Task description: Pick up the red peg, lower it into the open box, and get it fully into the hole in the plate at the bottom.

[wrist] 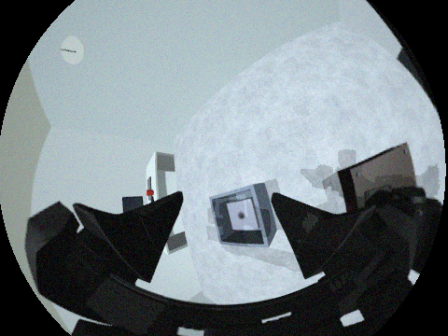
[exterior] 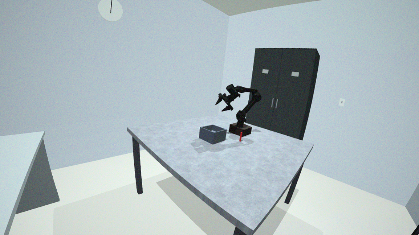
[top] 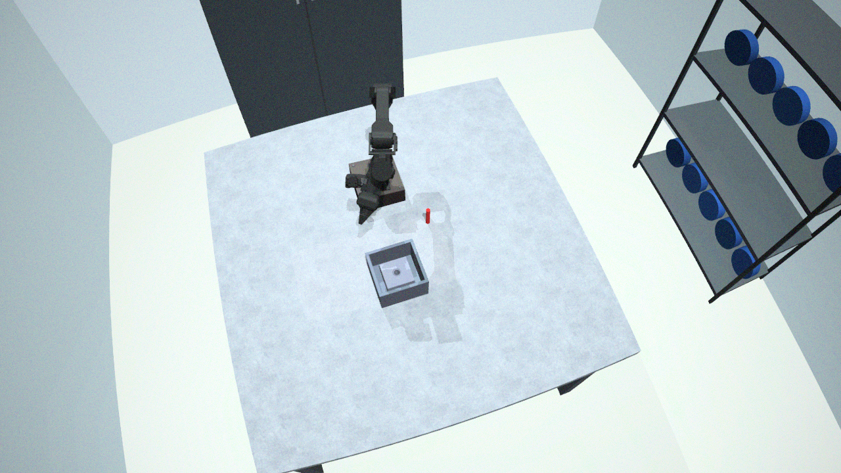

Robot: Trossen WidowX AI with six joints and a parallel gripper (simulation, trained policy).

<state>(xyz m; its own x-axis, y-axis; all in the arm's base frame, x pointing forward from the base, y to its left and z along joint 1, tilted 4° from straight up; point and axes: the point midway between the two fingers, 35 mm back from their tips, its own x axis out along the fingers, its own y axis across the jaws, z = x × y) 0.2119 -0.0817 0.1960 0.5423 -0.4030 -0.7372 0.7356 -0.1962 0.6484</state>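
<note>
Right now my gripper tip is 22 cm to the right of the red peg, 21 cm above it and 9 cm past it. From my gripper tip the other things lie so: plate (20 cm below, 10 cm ahead, 8 cm to the left); grey box (22 cm below, 10 cm ahead, 8 cm to the left).
</note>
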